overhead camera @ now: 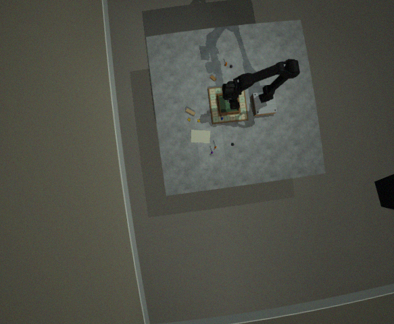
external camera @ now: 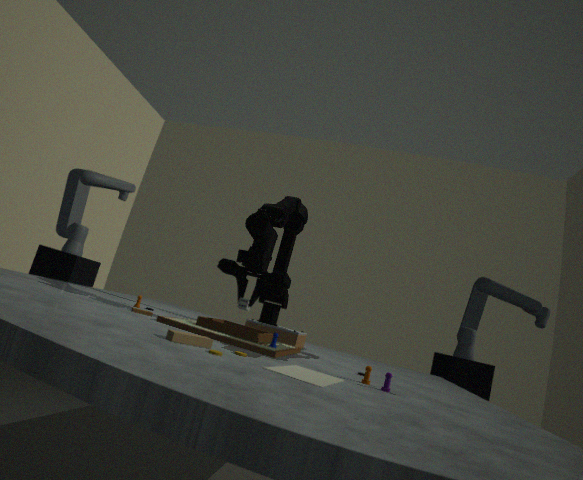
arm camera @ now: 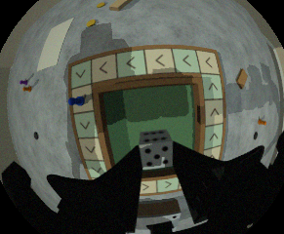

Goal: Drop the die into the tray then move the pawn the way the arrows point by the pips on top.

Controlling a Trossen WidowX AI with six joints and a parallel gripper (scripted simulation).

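Right now the blue pawn is 8 cm ahead of my gripper tip, 10 cm to the left of it and 6 cm below it. From my gripper tip the other things lie so: white die right at my gripper tip; then green dice tray 1 cm behind, 8 cm below; then wooden block 29 cm ahead, 3 cm to the right, 8 cm below.
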